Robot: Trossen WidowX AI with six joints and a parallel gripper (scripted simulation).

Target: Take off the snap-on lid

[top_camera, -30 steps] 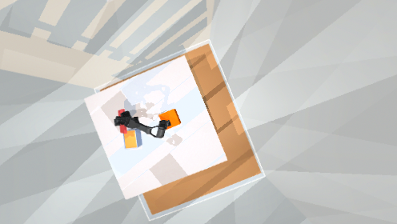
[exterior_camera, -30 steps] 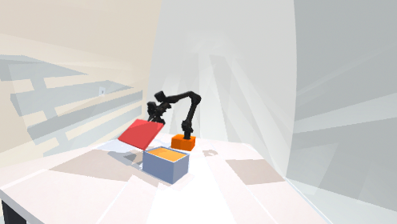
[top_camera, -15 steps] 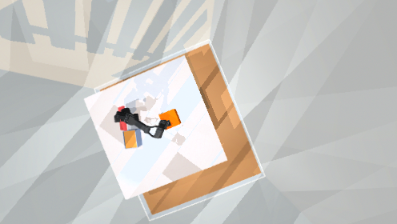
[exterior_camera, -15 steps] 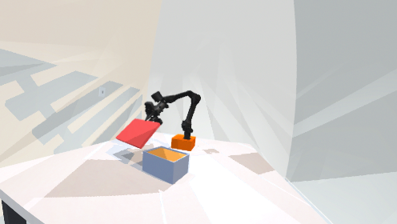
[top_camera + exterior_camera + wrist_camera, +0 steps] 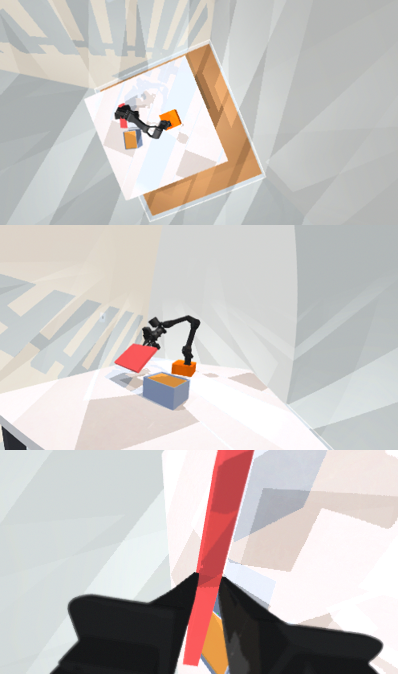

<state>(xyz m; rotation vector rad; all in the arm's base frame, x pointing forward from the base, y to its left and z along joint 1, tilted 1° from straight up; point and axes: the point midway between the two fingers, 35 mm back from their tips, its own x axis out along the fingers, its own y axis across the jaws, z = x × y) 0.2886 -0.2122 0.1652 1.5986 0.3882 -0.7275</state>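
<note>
My gripper tip is now 60 mm short of the red lid, 10 mm to the left of it and 50 mm above it. The rest, counted from my gripper tip: storage box: 120 mm ahead, 240 mm to the left, 180 mm below.
</note>
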